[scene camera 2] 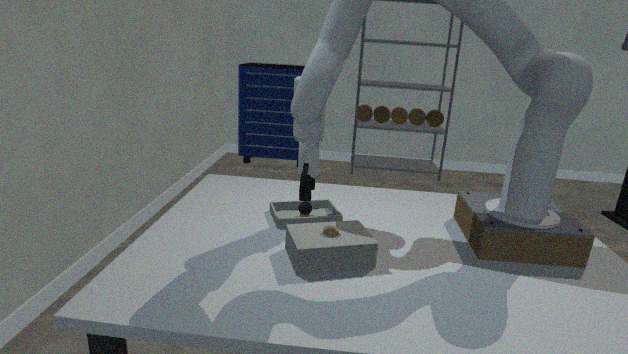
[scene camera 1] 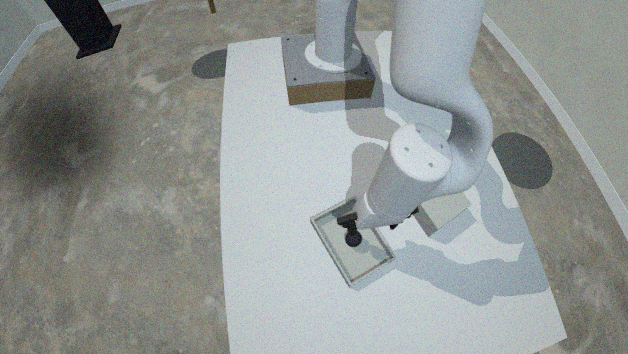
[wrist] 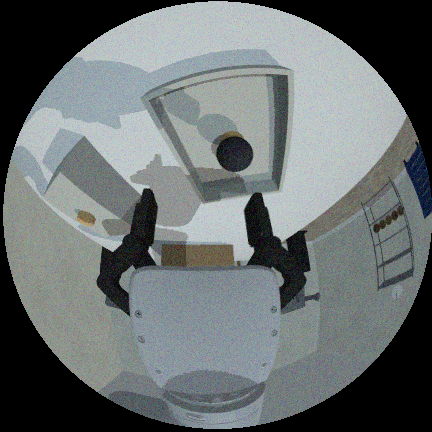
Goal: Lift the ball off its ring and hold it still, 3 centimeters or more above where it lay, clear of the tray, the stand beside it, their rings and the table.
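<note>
The dark ball [scene camera 1: 353, 238] [scene camera 2: 305, 208] [wrist: 234, 154] rests on its small orange ring [wrist: 231, 134] inside the shallow grey tray [scene camera 1: 372, 272] [scene camera 2: 285, 223] [wrist: 281, 120]. My gripper [scene camera 1: 373, 228] [wrist: 201, 198] is wide open and empty, with its black fingers above tray level. In the wrist view the ball lies beyond the fingertips, nearer the right finger's line. In scene camera 2 the fingers, seen edge-on, end just above the ball; whether they touch it cannot be told. The grey stand [scene camera 1: 445, 210] [scene camera 2: 330, 260] [wrist: 100, 180] carries an empty orange ring [scene camera 2: 331, 235] [wrist: 87, 221].
The stand is beside the tray on the white table [scene camera 1: 270, 200] [scene camera 2: 165, 220] [wrist: 350, 100]. The arm's wooden base block [scene camera 1: 327, 92] [scene camera 2: 530, 247] [wrist: 210, 255] is at the table's far end in scene camera 1. A blue cabinet [scene camera 2: 267, 110] stands off the table.
</note>
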